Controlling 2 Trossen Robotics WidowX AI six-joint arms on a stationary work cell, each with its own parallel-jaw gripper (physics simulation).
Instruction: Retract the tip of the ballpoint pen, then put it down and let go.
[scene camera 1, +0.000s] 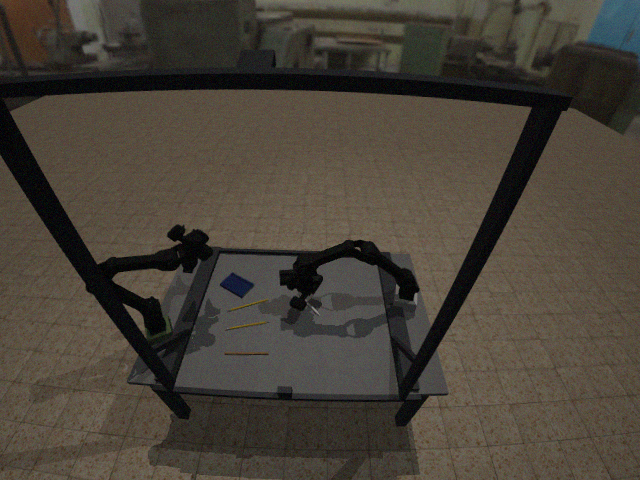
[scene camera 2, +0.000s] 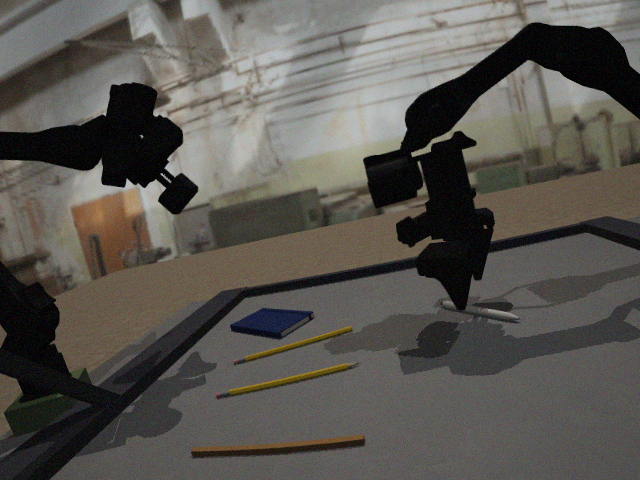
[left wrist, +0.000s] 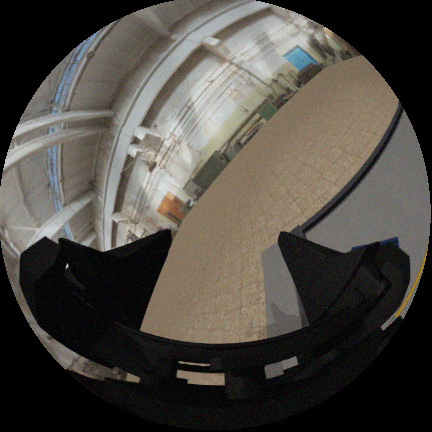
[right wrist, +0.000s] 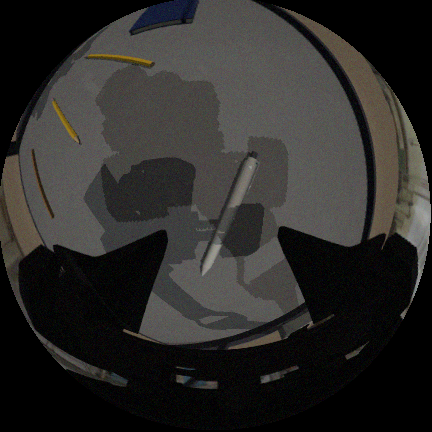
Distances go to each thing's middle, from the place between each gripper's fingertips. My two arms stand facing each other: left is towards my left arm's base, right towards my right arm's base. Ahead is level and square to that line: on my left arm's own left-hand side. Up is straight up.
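Counting from my right hand, I find the blue notebook (scene camera 2: 276, 323) 3 cm below it, 17 cm ahead of it and 32 cm to the left of it. The green object (scene camera 2: 31, 416) is 1 cm below my right hand, and it sits 64 cm to the left of that hand and 5 cm behind it.
From my left hand, the notebook is 32 cm below, 4 cm behind and 14 cm to the right. The green object, again counted from my left hand, lies 30 cm below it, 18 cm to the left of it and 26 cm behind it.
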